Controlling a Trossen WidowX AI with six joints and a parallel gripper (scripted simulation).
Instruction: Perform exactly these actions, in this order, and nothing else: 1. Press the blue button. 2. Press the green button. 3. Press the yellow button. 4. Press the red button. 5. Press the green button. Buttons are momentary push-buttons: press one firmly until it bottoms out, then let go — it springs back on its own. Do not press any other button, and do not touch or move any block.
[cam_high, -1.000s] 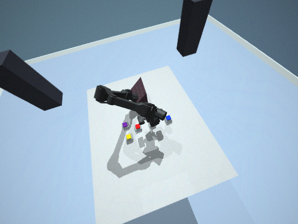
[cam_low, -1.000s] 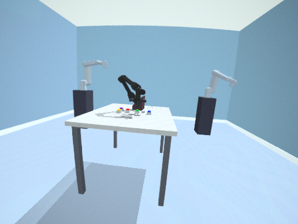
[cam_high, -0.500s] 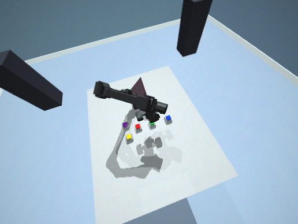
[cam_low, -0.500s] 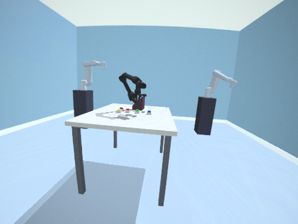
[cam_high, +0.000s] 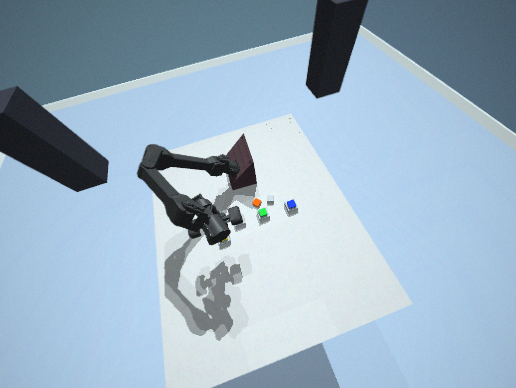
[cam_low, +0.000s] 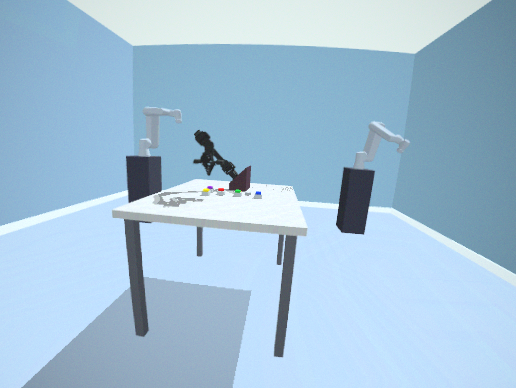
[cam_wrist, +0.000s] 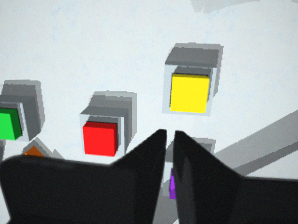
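My gripper tip is now 100 mm above the yellow button and 20 mm to the left of it. The rest, counted from my gripper tip: purple button (110 mm behind, 100 mm below, 20 mm to the right); then red button (100 mm below, 70 mm to the left, 60 mm behind); then green button (180 mm to the left, 100 mm below, 50 mm behind).
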